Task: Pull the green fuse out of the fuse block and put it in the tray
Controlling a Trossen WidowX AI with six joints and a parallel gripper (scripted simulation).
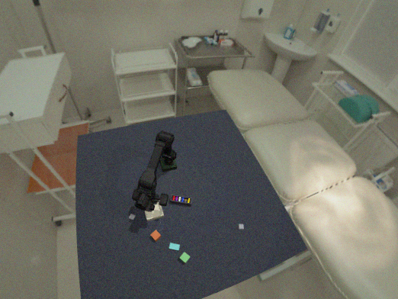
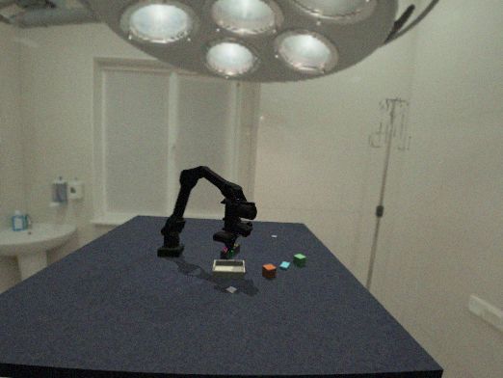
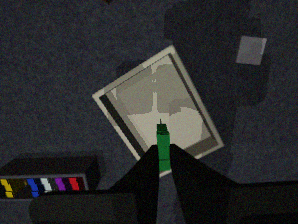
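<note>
Now: gripper tip 90 mm above the white tray. The rest, counted from my gripper tip: orange cube (170 mm ahead, 70 mm below, 10 mm to the left); green cube (310 mm ahead, 150 mm to the left, 70 mm below); cyan block (240 mm ahead, 100 mm to the left, 90 mm below).
</note>
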